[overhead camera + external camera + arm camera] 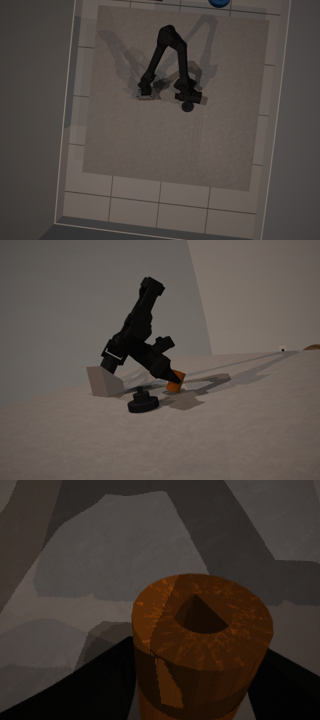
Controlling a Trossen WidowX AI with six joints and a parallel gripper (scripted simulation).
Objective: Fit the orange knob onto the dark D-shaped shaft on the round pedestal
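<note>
Right now the orange knob is 1 cm behind my gripper tip and 1 cm to the right of it. Round my gripper tip: dark round pedestal 2 cm behind, 14 cm to the right.
</note>
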